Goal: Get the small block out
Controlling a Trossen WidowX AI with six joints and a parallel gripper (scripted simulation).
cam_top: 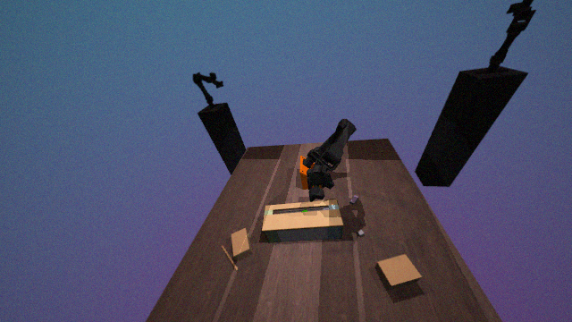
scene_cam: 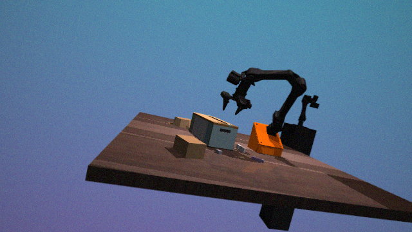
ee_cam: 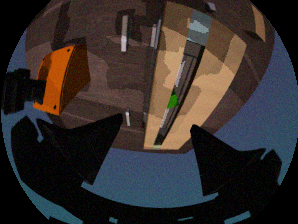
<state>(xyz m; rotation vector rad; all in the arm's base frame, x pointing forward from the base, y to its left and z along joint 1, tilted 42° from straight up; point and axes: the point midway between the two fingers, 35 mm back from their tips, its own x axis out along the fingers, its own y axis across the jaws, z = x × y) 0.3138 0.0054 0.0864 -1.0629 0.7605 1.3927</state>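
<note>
Right now my gripper tip is 10 cm above the green block, 5 cm short of it and 3 cm to the left of it. Also, from my gripper tip: thin stick 41 cm to the right, 27 cm ahead, 18 cm below; box 13 cm below, 5 cm to the right, 4 cm ahead.
</note>
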